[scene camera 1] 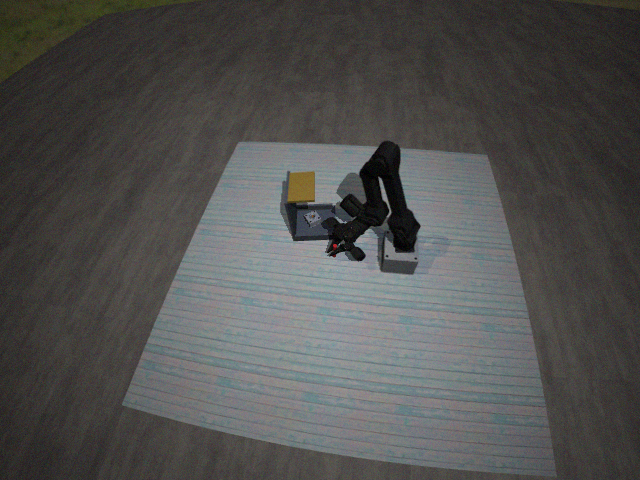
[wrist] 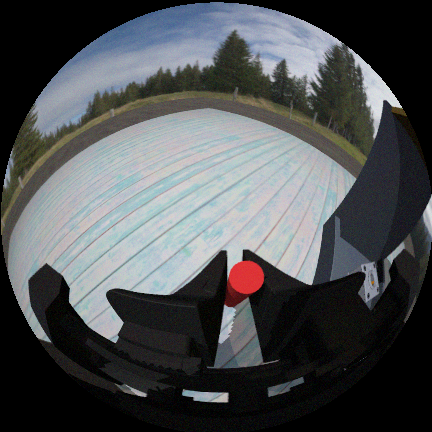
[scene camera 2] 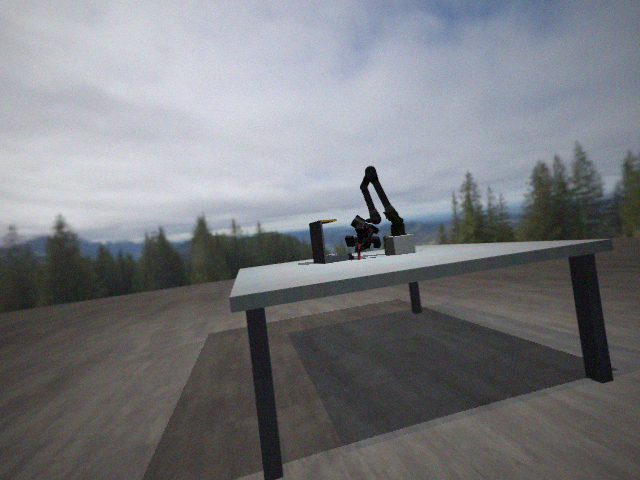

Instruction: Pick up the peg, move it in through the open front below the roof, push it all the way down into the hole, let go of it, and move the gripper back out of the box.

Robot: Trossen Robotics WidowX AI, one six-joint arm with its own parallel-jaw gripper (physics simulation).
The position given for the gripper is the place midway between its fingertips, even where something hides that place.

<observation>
The gripper (scene camera 1: 328,254) holds a red peg (wrist: 245,277); nothing else touches it. Also in view: a yellow roof (scene camera 1: 301,189), a dark back wall (wrist: 379,210) and a box side walls (wrist: 328,267).
The gripper is seen too in the wrist view (wrist: 234,255).
</observation>
